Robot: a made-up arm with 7 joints. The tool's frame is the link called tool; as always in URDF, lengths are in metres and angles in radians. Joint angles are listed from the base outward. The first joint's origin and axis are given. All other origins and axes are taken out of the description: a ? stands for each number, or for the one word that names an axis. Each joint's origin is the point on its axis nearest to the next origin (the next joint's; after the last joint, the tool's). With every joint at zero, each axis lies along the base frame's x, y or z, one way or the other. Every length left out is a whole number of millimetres.
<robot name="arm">
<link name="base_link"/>
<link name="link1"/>
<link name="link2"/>
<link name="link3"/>
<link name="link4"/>
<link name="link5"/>
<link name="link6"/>
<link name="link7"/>
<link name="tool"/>
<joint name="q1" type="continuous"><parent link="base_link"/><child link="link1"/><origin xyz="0.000 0.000 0.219" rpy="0.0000 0.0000 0.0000"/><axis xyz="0 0 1"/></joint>
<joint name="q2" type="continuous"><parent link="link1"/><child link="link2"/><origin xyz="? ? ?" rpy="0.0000 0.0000 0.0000"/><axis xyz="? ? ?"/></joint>
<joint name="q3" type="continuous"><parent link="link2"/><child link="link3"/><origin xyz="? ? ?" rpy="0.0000 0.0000 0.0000"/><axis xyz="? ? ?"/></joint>
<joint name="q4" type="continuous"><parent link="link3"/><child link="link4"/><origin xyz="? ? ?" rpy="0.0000 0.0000 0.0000"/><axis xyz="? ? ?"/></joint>
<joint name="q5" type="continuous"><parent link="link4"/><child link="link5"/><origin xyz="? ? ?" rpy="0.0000 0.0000 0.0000"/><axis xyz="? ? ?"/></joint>
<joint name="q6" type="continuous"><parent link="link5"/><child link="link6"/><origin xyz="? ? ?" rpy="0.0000 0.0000 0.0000"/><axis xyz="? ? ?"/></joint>
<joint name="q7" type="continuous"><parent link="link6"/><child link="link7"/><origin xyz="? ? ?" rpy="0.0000 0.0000 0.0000"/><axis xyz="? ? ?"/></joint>
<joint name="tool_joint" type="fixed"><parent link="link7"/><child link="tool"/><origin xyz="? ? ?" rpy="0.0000 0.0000 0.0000"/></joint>
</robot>
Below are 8 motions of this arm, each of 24 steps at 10 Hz.
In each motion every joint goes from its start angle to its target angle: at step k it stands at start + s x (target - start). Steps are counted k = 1, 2, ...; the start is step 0. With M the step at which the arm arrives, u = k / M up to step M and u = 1 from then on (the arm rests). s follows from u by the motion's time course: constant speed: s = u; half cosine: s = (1 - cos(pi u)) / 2; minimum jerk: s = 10 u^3 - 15 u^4 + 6 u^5.
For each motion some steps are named. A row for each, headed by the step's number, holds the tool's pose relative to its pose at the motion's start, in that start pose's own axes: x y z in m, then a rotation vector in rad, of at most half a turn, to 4 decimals.
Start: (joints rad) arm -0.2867 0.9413 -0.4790 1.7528 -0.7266 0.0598 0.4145
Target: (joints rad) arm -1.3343 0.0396 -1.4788 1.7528 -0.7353 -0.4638 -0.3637
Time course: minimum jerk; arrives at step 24
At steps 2, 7, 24:
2: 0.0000 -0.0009 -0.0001 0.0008 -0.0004 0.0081
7: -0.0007 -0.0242 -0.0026 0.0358 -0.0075 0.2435
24: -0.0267 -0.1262 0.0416 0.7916 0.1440 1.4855

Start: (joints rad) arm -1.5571 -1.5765 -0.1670 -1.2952 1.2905 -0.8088 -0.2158
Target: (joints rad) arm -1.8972 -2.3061 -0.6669 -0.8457 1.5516 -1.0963 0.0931
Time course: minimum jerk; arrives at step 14
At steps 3, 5, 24:
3: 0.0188 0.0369 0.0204 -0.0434 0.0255 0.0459
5: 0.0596 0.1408 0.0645 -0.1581 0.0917 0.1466
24: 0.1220 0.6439 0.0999 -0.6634 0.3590 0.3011

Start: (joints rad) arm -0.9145 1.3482 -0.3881 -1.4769 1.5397 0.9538 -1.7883
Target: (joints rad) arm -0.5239 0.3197 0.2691 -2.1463 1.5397 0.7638 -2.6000
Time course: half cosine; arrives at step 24
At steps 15, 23, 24:
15: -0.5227 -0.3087 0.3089 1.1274 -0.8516 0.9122
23: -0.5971 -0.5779 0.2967 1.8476 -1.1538 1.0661
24: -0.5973 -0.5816 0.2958 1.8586 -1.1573 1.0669

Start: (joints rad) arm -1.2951 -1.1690 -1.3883 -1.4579 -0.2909 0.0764 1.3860
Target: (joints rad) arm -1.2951 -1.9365 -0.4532 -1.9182 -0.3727 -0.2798 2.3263
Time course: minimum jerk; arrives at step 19
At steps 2, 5, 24:
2: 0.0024 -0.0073 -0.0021 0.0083 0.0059 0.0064
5: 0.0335 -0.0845 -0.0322 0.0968 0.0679 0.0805
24: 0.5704 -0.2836 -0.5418 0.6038 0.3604 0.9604

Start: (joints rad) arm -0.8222 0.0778 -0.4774 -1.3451 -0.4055 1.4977 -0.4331
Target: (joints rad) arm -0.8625 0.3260 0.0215 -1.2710 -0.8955 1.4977 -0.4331
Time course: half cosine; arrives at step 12
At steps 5, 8, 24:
5: 0.1039 -0.0155 0.0096 0.0001 -0.0957 -0.2008
8: 0.2073 -0.0437 0.0066 -0.0408 -0.2014 -0.4112
24: 0.2721 -0.0700 -0.0010 -0.0898 -0.2740 -0.5494

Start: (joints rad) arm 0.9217 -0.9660 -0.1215 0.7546 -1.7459 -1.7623 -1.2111
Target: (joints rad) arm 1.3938 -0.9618 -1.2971 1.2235 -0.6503 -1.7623 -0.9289
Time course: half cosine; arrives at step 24
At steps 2, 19, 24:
2: -0.0045 0.0031 0.0044 0.0064 -0.0095 0.0146
19: -0.2520 -0.0664 0.1083 0.5921 -0.6070 0.6802
24: -0.2683 -0.0950 0.0949 0.6969 -0.6729 0.7374

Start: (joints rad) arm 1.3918 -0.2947 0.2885 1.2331 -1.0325 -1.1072 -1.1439
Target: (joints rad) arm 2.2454 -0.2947 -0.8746 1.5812 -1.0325 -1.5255 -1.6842
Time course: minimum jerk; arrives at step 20
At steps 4, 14, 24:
4: -0.0044 0.0149 0.0080 0.0157 -0.0248 0.0357
14: -0.1145 0.2278 0.0528 0.3718 -0.4460 0.5505
24: -0.1463 0.2736 0.0471 0.4795 -0.5452 0.6593

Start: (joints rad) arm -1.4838 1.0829 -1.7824 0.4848 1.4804 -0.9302 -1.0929
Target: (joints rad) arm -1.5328 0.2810 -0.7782 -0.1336 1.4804 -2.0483 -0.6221
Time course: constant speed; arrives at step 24
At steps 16, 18, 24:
16: -0.6119 0.1333 0.1808 -0.7793 -0.5968 0.7580
18: -0.7123 0.1526 0.1394 -0.9509 -0.6774 0.7845
24: -0.9747 0.1906 -0.0879 -1.5221 -0.9080 0.7321

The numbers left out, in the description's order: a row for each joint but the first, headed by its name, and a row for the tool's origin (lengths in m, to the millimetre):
q2: xyz 0.097 0.331 0.000, axis 0 1 0
q3: xyz 0.062 0.000 -0.055, axis 0 0 1
q4: xyz -0.387 -0.212 0.000, axis 0 1 0
q5: xyz -0.120 0.000 0.262, axis 0 0 1
q6: xyz -0.057 0.104 0.000, axis 1 0 0
q7: xyz 0.000 -0.102 0.141, axis 0 1 0
tool: xyz -0.033 0.000 0.078

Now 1 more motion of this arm.
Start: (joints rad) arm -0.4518 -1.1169 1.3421 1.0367 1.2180 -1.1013 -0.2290
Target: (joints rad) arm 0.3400 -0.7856 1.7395 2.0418 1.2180 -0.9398 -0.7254
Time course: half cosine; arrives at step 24
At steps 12, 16, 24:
12: 0.0529 -0.2595 -0.1258 0.2878 -0.3350 0.3970
16: 0.1753 -0.3486 -0.1510 0.4274 -0.3701 0.5970
24: 0.3309 -0.3889 -0.1503 0.5474 -0.3146 0.7646

